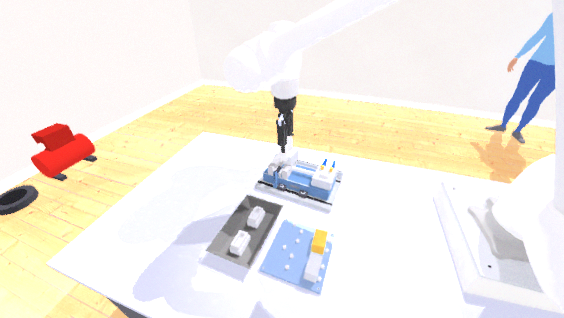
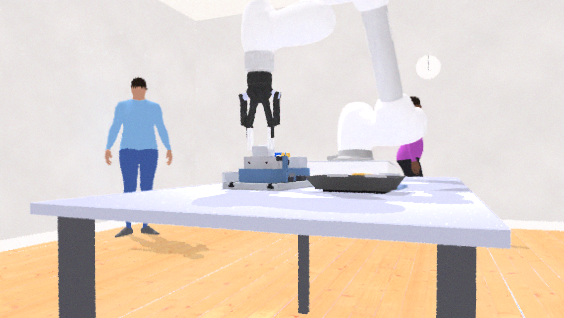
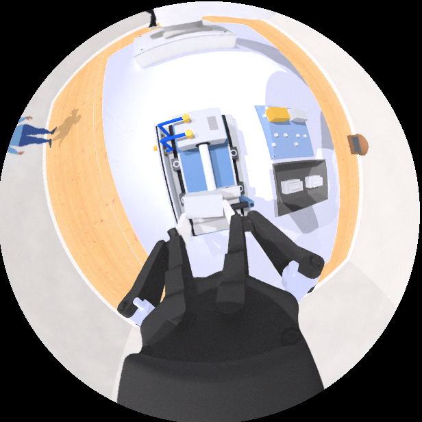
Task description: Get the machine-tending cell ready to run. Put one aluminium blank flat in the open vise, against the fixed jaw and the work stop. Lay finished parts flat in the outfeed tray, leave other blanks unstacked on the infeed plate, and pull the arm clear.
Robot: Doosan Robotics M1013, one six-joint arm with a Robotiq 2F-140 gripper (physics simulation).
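My gripper points down over the jaw end of the blue vise, shut on a pale aluminium blank. The blank looks level at the jaw gap, its top above the jaws; its contact with the fixed jaw and the blue-armed work stop cannot be told. Two pale finished parts lie apart in the dark outfeed tray. A grey blank lies on the blue infeed plate.
An orange block lies end to end with the grey blank on the studded plate. Blue-and-yellow nozzles rise at the vise's other end. The arm's base stands beyond. A person in light blue stands behind the table.
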